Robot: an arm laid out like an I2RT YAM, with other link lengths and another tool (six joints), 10 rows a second.
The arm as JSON. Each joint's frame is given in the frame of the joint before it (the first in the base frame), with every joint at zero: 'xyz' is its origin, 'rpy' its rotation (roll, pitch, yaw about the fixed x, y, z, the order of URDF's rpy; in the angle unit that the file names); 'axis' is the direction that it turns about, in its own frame. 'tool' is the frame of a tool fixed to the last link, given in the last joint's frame.
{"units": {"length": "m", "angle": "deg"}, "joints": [
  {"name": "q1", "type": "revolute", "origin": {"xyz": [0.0, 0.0, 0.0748], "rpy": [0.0, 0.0, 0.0]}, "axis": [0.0, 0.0, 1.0]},
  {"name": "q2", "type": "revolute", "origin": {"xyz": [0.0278, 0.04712, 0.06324], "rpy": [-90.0, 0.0, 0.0]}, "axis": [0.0, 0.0, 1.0]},
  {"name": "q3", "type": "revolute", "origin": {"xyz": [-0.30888, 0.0, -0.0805], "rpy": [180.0, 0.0, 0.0]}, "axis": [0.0, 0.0, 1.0]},
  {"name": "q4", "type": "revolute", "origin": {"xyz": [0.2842, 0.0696, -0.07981], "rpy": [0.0, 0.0, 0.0]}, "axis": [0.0, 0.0, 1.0]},
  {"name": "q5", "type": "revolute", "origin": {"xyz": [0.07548, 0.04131, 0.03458], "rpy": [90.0, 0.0, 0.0]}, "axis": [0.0, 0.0, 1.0]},
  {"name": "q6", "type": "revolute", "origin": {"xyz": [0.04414, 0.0, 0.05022], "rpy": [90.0, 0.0, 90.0]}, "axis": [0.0, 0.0, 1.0]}
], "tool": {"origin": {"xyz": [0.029, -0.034, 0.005], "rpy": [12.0, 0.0, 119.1]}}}
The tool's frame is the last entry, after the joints.
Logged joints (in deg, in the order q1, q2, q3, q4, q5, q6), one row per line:
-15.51, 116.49, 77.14, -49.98, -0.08, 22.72
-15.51, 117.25, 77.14, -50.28, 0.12, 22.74
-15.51, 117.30, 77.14, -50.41, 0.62, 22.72
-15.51, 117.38, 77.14, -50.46, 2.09, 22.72
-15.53, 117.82, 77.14, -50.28, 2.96, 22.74
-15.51, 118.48, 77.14, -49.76, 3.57, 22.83
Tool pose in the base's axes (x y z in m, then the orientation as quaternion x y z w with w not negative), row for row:
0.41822, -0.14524, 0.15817, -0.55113, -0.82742, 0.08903, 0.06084
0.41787, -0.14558, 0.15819, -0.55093, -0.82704, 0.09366, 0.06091
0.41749, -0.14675, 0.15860, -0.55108, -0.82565, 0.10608, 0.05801
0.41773, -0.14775, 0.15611, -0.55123, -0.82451, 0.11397, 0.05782
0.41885, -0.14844, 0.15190, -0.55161, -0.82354, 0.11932, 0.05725
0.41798, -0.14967, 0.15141, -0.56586, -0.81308, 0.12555, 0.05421
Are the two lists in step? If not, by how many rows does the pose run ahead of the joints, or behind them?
The pose runs 1 row ahead of the joints: the pose in row i belongs to the joints in row i + 1.
